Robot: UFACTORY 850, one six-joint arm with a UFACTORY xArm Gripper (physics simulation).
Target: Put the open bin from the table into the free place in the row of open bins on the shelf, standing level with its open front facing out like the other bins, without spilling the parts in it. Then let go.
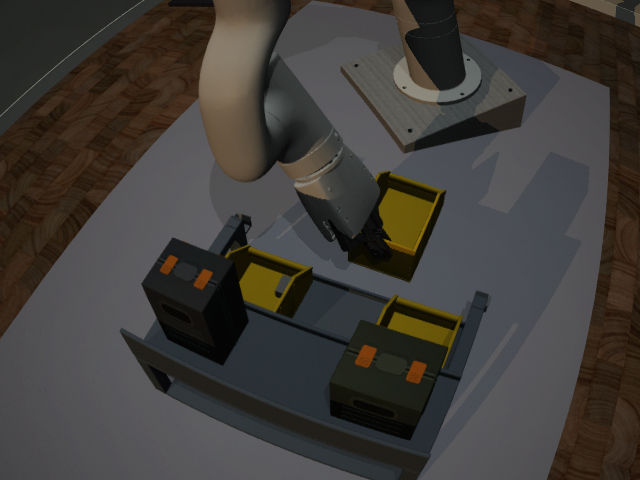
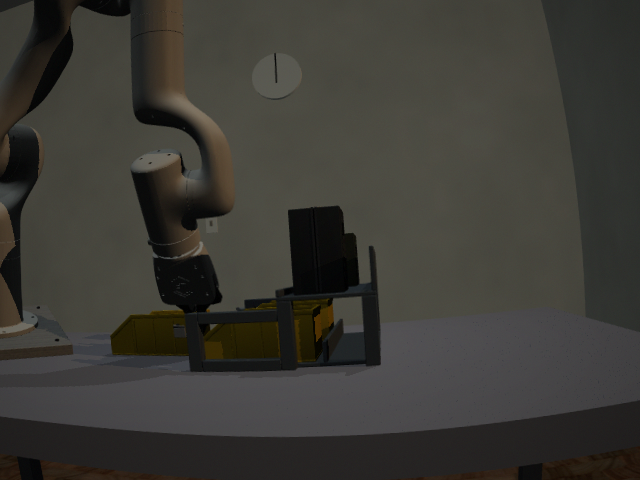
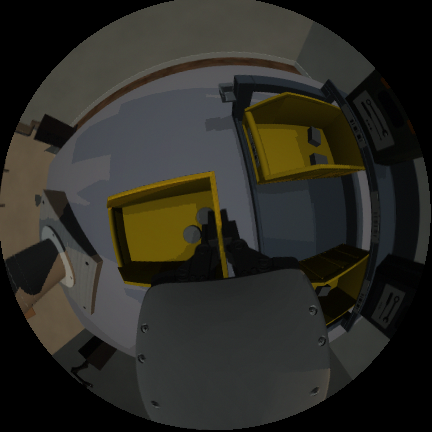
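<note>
The open yellow bin (image 1: 405, 222) (image 2: 149, 334) (image 3: 155, 232) stands level on the table in front of the shelf (image 1: 469, 330) (image 2: 287, 335) (image 3: 243, 97). Its tall back wall faces the shelf. Two round grey parts, one (image 3: 192, 234) nearer the middle and one (image 3: 204, 215) near the back wall, lie in it. My gripper (image 1: 381, 246) (image 2: 203, 320) (image 3: 218, 220) points down and is shut on that back wall, one finger inside and one outside. The free place (image 3: 290, 212) lies between two yellow shelf bins, one (image 1: 261, 285) (image 3: 345, 287) and the other (image 1: 419, 326) (image 3: 280, 147).
A black case (image 1: 193, 299) (image 2: 316, 250) and an olive case (image 1: 387, 379) stand on the shelf's upper board (image 1: 281, 364), above and behind the row. A low front rail (image 3: 250, 175) runs along the shelf. The robot's base plate (image 1: 439, 113) stands beyond the bin.
</note>
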